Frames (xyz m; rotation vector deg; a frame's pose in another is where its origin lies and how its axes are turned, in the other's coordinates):
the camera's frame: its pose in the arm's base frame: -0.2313 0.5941 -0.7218 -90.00 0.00 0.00
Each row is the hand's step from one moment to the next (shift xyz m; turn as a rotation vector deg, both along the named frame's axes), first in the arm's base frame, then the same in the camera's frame.
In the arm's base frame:
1: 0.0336 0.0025 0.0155 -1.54 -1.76 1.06
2: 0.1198 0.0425 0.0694 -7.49 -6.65 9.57
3: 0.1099 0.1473 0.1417 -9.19 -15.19 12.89
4: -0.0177 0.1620 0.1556 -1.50 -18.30 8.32
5: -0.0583 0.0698 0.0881 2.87 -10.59 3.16
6: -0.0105 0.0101 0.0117 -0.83 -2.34 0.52
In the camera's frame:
1: 0.0336 -0.0155 0.0025 -1.54 -1.06 -1.76
2: 0.1198 -0.0694 0.0425 -7.49 -9.57 -6.65
3: 0.1099 -0.1417 0.1473 -9.19 -12.89 -15.19
4: -0.0177 -0.1556 0.1620 -1.50 -8.32 -18.30
5: -0.0583 -0.0881 0.0698 2.87 -3.16 -10.59
6: -0.0105 -0.0117 0.0101 -0.83 -0.52 -2.34

